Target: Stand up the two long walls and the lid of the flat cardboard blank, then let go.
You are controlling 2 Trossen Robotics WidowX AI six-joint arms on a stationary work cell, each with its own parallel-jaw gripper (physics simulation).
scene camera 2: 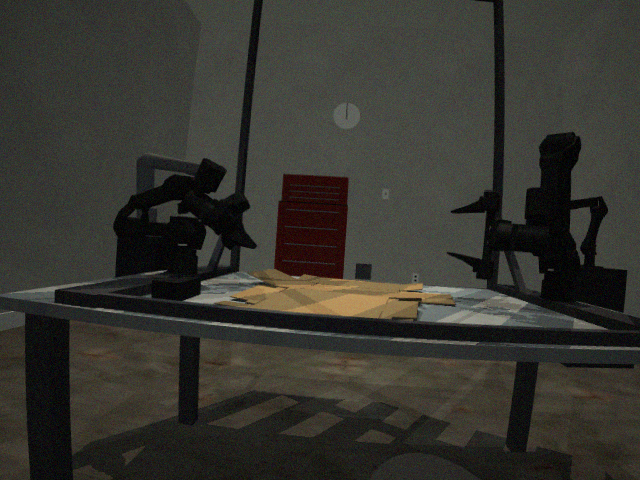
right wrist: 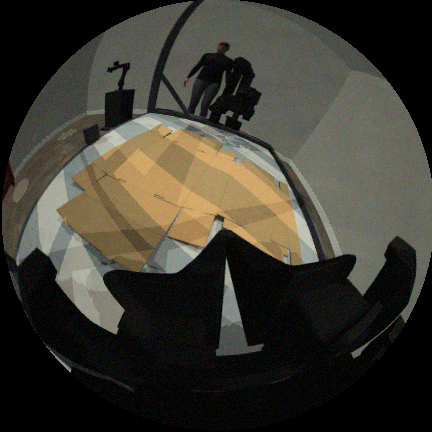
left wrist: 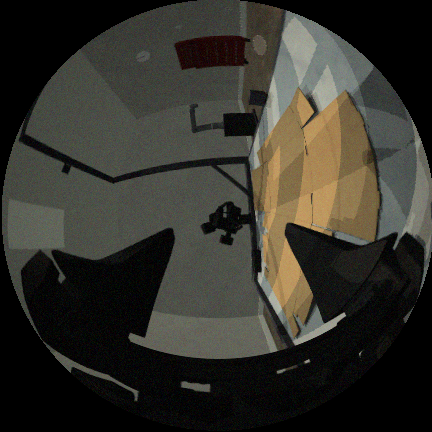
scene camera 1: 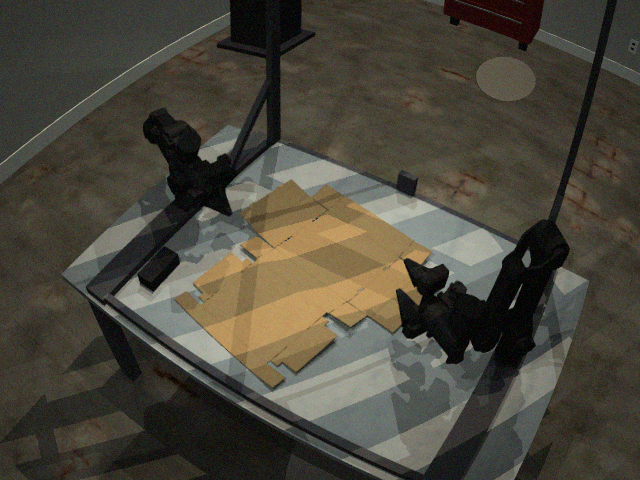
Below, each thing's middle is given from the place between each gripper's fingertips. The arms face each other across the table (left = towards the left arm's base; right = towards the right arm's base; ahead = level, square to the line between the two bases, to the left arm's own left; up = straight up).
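The black block (scene camera 2: 179,287) is what I measure my left hand from: the hand is 18 cm short of the block, 53 cm to the left of it and 14 cm above it.
Counted from my right hand, the black block is 18 cm ahead, 10 cm to the right and 8 cm below. Going by its middle, the block is nearer to my right hand than to my left hand.
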